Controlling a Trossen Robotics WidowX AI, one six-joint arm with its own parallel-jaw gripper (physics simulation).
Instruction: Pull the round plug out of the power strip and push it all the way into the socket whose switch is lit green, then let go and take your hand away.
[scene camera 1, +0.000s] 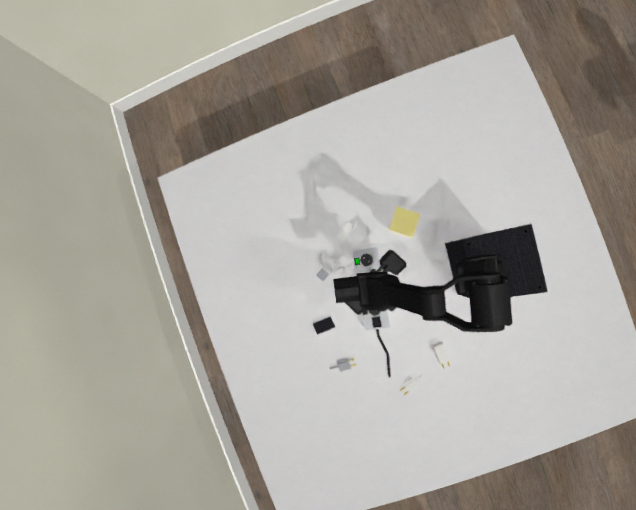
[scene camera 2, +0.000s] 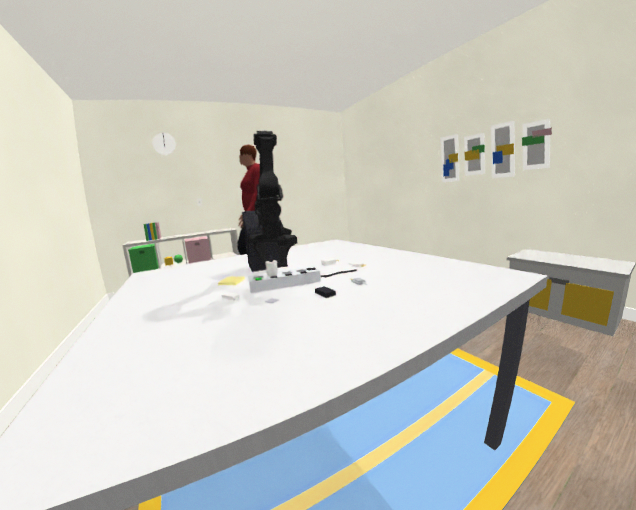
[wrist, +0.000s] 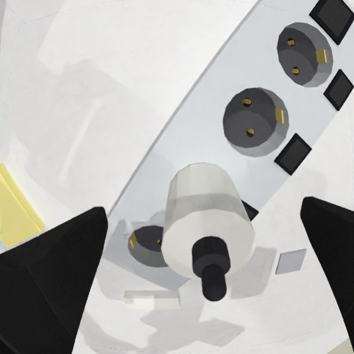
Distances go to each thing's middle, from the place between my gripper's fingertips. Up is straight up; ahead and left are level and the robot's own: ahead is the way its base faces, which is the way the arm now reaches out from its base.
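With the white round plug (wrist: 207, 235) as the reference, my gripper is now 20 mm above it, and it is also 10 mm short of the plug and 10 mm to the left of it.
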